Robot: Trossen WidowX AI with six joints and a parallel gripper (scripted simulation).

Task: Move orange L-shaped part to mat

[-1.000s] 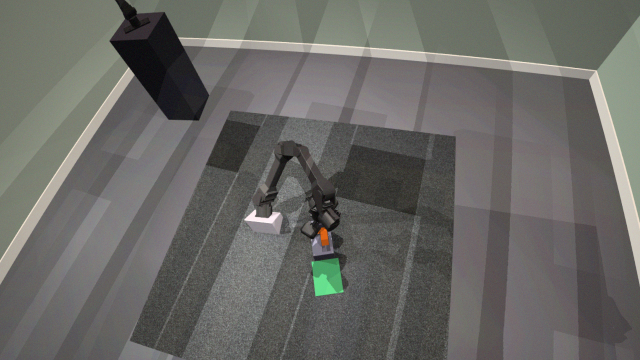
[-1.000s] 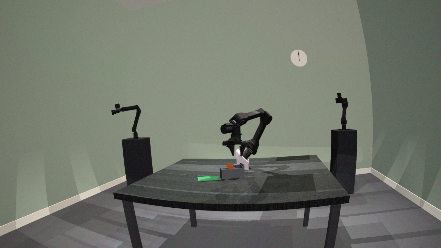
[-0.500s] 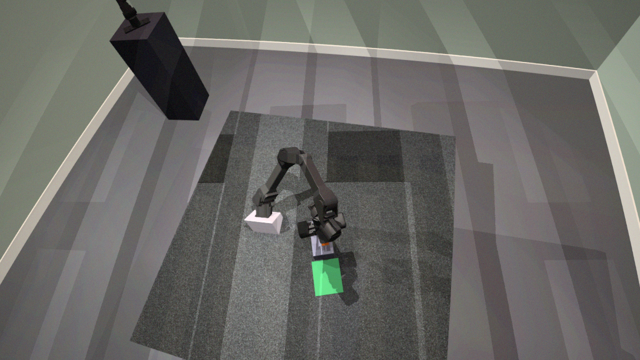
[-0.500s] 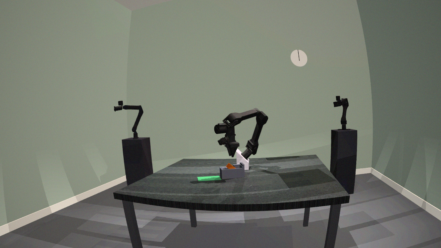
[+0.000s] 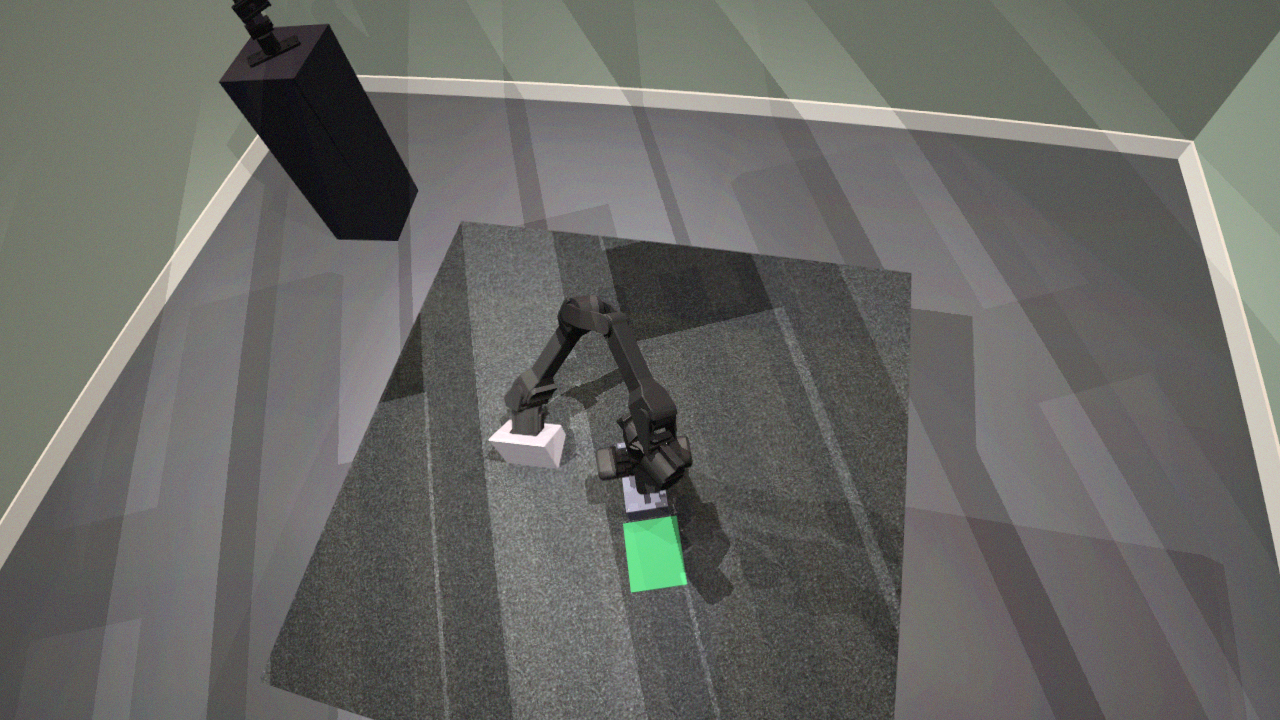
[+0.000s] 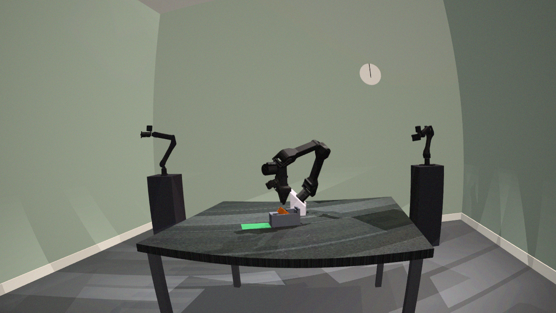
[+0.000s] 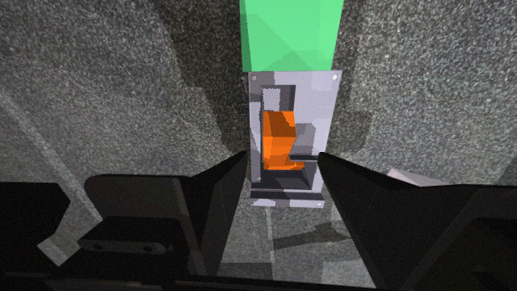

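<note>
The orange L-shaped part lies 20 mm behind my gripper tip, 30 mm to the left of it and 80 mm below it. The rest, counted from my gripper tip: green mat (20 mm ahead, 140 mm to the right, 130 mm below).
</note>
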